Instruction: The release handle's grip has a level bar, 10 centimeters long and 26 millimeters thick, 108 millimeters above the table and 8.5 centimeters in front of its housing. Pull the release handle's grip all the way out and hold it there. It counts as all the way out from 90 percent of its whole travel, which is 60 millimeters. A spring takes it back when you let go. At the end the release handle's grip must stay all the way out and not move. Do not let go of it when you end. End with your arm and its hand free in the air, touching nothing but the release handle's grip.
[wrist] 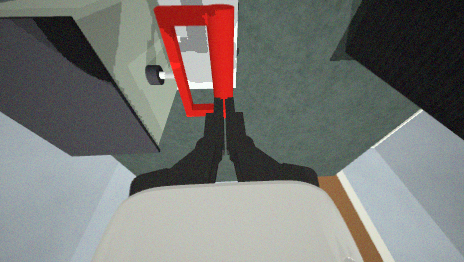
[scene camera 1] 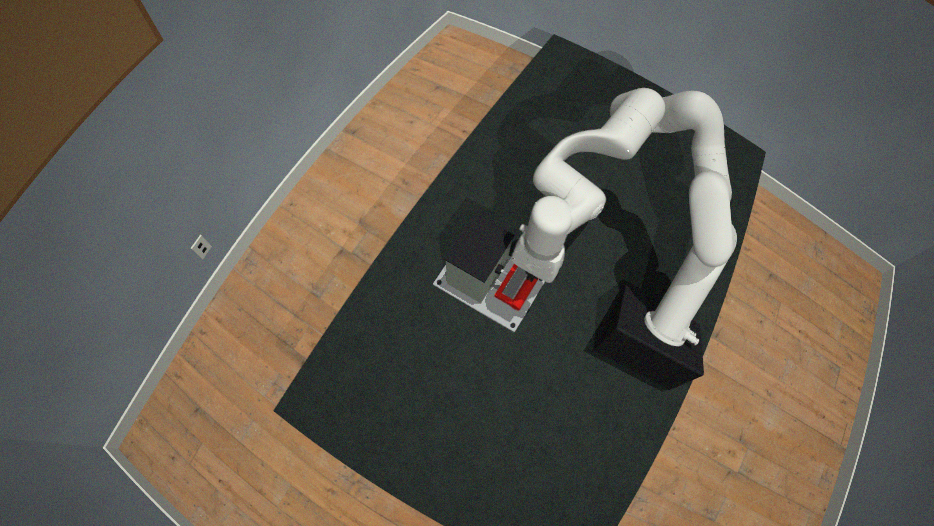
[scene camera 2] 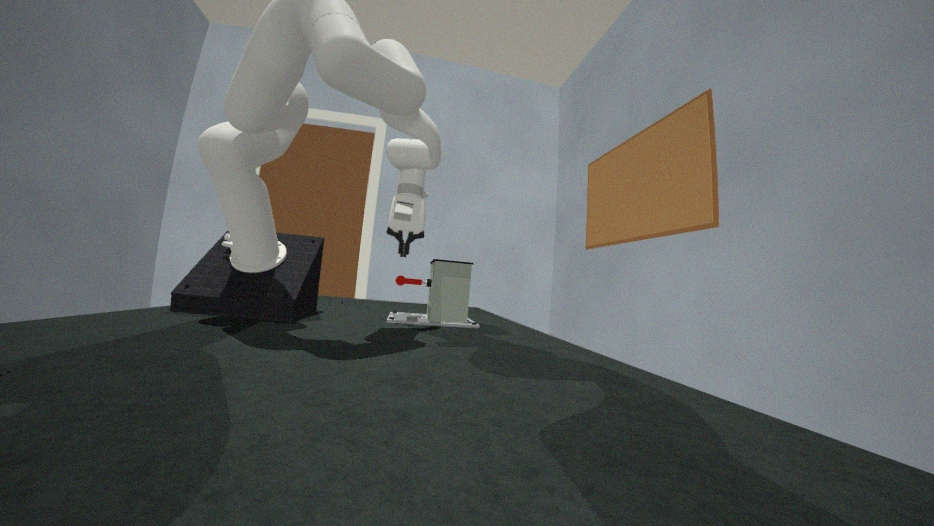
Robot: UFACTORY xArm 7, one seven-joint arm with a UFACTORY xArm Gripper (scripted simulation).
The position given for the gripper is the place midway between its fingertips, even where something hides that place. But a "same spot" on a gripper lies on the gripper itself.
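Labels:
You'd see the gripper in the wrist view, in scene camera 2, and in scene camera 1 (532,275) as well. For the gripper (scene camera 2: 399,236) and (wrist: 252,154) are the same spot.

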